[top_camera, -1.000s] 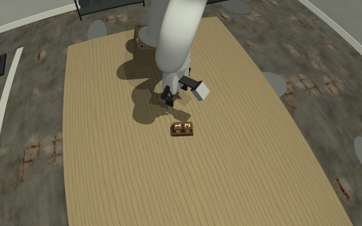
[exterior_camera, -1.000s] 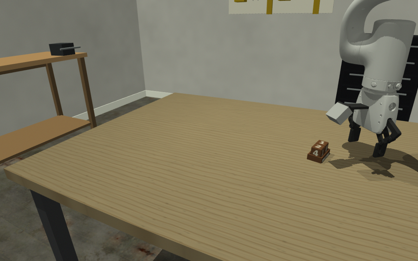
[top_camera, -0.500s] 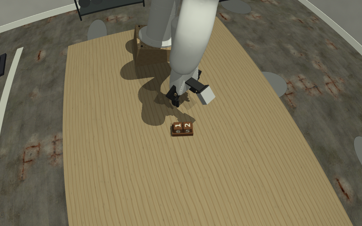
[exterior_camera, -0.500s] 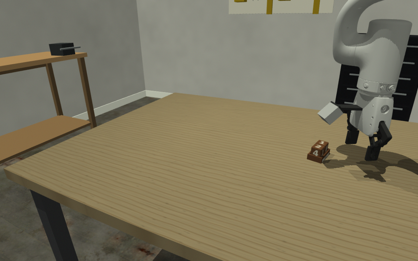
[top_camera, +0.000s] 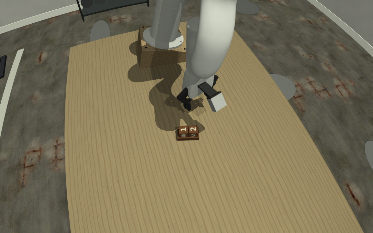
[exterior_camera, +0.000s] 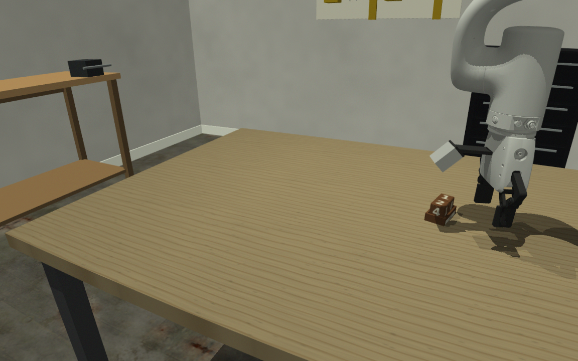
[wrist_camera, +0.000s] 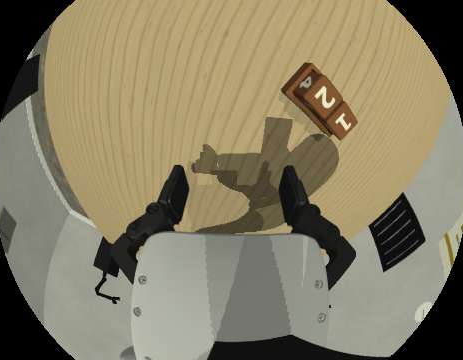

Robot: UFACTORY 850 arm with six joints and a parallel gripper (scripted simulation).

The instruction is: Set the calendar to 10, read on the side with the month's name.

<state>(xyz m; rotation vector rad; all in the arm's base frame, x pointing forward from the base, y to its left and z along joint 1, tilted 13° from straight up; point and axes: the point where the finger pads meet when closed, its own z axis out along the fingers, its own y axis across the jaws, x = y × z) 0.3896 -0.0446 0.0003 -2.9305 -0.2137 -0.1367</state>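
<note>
My gripper is now 70 mm short of the small brown tray, 80 mm to the left of it and 60 mm above it.
</note>
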